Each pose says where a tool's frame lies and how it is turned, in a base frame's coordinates. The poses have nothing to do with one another.
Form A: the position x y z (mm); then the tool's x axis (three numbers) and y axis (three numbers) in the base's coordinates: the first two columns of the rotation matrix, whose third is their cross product.
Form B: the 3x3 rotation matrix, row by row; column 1 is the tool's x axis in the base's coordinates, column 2 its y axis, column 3 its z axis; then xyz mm. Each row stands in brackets. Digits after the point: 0 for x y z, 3 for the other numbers.
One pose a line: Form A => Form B
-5 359 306 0.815 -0.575 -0.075 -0.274 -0.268 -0.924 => [[0.815 -0.274 0.511], [-0.575 -0.268 0.774], [-0.075 -0.924 -0.376]], [-5 359 306]
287 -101 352 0.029 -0.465 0.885 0.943 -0.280 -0.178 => [[0.029 0.943 0.331], [-0.465 -0.280 0.840], [0.885 -0.178 0.430]], [287 -101 352]
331 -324 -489 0.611 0.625 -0.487 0.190 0.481 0.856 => [[0.611 0.190 0.769], [0.625 0.481 -0.616], [-0.487 0.856 0.175]], [331 -324 -489]
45 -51 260 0.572 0.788 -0.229 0.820 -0.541 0.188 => [[0.572 0.820 0.024], [0.788 -0.541 -0.295], [-0.229 0.188 -0.956]], [45 -51 260]
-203 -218 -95 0.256 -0.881 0.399 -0.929 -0.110 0.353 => [[0.256 -0.929 -0.267], [-0.881 -0.110 -0.461], [0.399 0.353 -0.847]], [-203 -218 -95]
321 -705 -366 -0.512 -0.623 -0.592 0.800 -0.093 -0.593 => [[-0.512 0.800 0.314], [-0.623 -0.093 -0.777], [-0.592 -0.593 0.546]], [321 -705 -366]
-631 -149 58 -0.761 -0.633 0.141 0.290 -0.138 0.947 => [[-0.761 0.290 -0.580], [-0.633 -0.138 0.762], [0.141 0.947 0.289]], [-631 -149 58]
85 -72 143 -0.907 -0.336 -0.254 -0.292 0.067 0.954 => [[-0.907 -0.292 -0.304], [-0.336 0.067 0.939], [-0.254 0.954 -0.159]], [85 -72 143]
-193 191 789 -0.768 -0.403 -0.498 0.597 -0.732 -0.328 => [[-0.768 0.597 -0.232], [-0.403 -0.732 -0.549], [-0.498 -0.328 0.803]], [-193 191 789]
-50 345 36 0.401 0.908 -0.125 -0.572 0.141 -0.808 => [[0.401 -0.572 -0.716], [0.908 0.141 0.396], [-0.125 -0.808 0.576]], [-50 345 36]
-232 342 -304 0.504 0.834 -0.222 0.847 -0.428 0.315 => [[0.504 0.847 0.168], [0.834 -0.428 -0.347], [-0.222 0.315 -0.922]], [-232 342 -304]
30 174 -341 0.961 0.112 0.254 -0.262 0.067 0.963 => [[0.961 -0.262 0.091], [0.112 0.067 -0.992], [0.254 0.963 0.094]], [30 174 -341]
